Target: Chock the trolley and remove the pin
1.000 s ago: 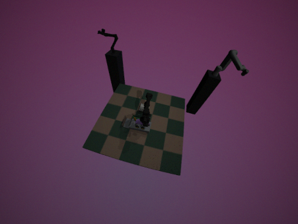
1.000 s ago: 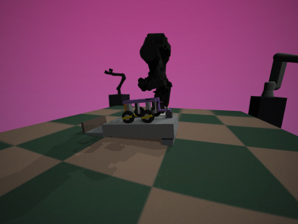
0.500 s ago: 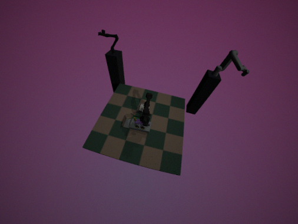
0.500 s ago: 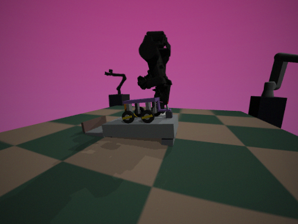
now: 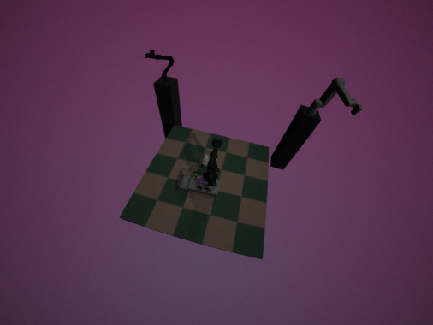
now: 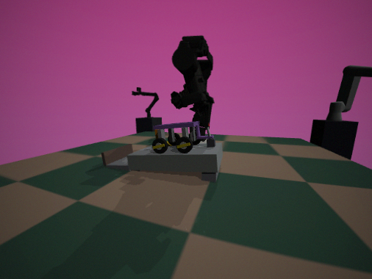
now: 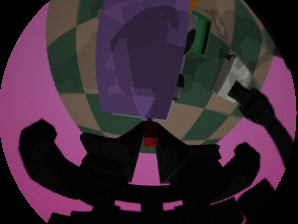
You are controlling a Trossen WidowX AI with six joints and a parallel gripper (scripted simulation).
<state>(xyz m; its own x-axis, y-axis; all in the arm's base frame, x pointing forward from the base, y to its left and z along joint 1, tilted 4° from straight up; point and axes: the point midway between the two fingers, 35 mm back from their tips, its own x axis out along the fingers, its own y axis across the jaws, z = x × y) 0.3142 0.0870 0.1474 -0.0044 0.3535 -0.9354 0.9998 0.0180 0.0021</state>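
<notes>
My gripper tip is now 9 cm past the green tray, 20 cm to the left of it and 15 cm above it. Also, from my gripper tip: grey ramp (2 cm ahead, 10 cm to the right, 10 cm below); red-headed stop pin (right at my gripper tip); trolley (2 cm ahead, 9 cm to the right, 3 cm below).
</notes>
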